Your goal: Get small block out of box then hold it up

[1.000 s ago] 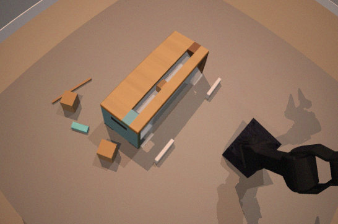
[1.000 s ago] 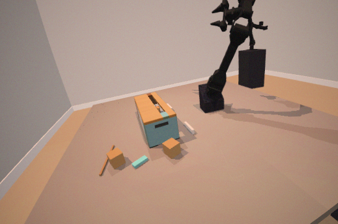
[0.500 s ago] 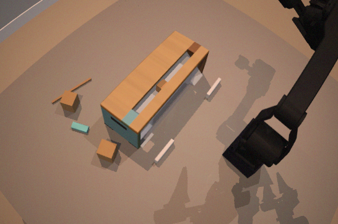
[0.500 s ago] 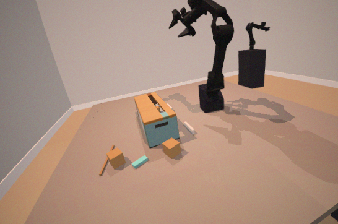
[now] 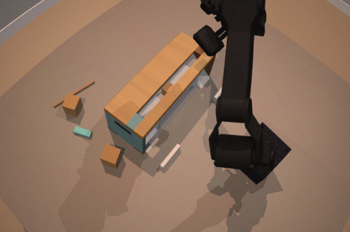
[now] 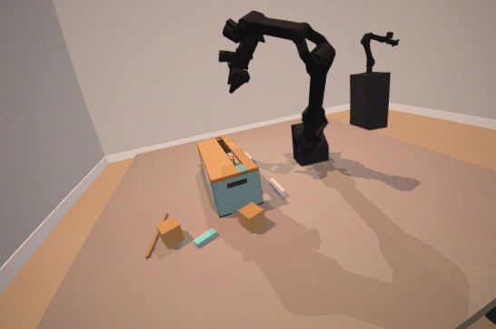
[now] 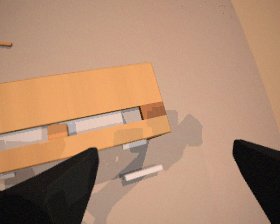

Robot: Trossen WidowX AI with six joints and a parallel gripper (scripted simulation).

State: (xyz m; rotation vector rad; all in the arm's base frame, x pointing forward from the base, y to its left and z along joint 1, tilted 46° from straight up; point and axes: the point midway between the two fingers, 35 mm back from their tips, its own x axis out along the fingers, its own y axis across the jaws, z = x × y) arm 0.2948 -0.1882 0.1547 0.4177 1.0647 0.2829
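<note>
Now: the brown block 26 cm below my gripper tip, 10 cm to the left of it and 4 cm ahead of it. Also, from my gripper tip: thin brown stick (34 cm below, 33 cm to the left, 28 cm ahead); box (28 cm below, 9 cm to the left, 3 cm ahead); teal bar (38 cm to the left, 34 cm below, 13 cm ahead).
</note>
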